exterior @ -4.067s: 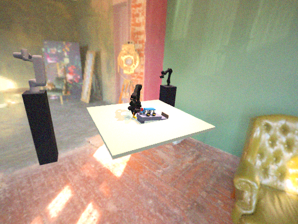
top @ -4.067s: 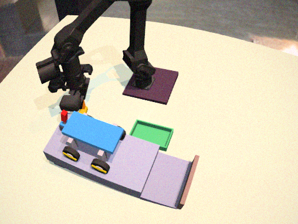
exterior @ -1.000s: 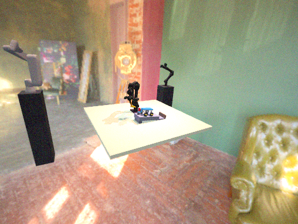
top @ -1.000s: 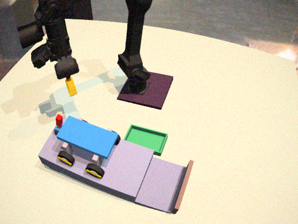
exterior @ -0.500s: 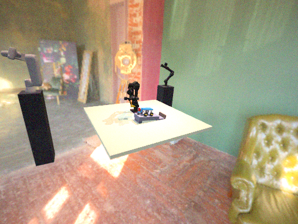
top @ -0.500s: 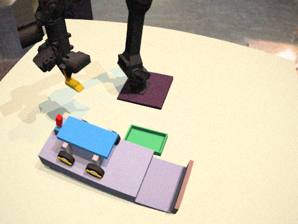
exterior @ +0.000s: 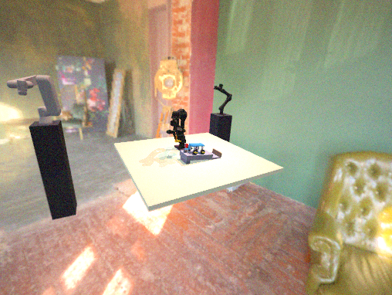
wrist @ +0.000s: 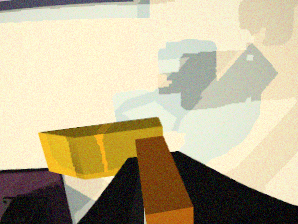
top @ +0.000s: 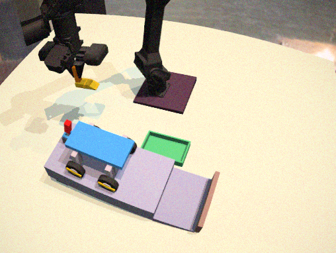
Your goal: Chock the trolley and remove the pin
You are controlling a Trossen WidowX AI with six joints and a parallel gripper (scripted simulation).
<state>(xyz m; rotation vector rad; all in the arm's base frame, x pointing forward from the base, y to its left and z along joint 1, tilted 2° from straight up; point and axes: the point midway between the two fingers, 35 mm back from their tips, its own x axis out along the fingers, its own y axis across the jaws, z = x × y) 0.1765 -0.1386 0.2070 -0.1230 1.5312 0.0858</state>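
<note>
Right now my gripper tip is 2 cm to the right of the yellow chock and 1 cm above it. Round my gripper tip: ramp 16 cm to the left, 15 cm ahead, 13 cm below; then red-headed stop pin 14 cm ahead, 5 cm to the left, 5 cm below; then trolley 15 cm to the left, 15 cm ahead, 6 cm below.
</note>
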